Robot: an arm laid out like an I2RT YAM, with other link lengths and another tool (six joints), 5 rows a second.
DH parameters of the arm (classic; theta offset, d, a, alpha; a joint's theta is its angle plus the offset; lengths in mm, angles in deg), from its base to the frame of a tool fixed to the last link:
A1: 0 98.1 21.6 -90
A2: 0 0 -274.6 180
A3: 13.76 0 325.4 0
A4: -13.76 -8 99.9 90
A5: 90 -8.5 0 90
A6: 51.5 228 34.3 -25.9
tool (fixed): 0 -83.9 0 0
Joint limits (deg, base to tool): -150..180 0..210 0..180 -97..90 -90..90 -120..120
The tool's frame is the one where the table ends.
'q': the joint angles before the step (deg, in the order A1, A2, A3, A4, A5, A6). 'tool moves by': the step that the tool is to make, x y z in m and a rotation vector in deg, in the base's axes. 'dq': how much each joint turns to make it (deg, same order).
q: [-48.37 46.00 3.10 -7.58 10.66 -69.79]
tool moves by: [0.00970 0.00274 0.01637 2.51 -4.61 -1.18]
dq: [1.27 -3.18 2.38 -5.17 -2.36 5.21]
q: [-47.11 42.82 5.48 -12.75 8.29 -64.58]
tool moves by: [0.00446 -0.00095 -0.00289 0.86 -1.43 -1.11]
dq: [0.79 3.02 0.57 2.45 -0.03 2.53]
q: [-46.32 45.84 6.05 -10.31 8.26 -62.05]
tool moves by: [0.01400 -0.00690 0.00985 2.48 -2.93 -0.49]
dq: [0.17 4.38 4.10 0.15 -2.52 2.98]
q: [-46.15 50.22 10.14 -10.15 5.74 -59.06]
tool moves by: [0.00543 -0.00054 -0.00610 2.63 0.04 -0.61]
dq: [0.54 4.13 2.13 -0.10 -0.69 2.03]
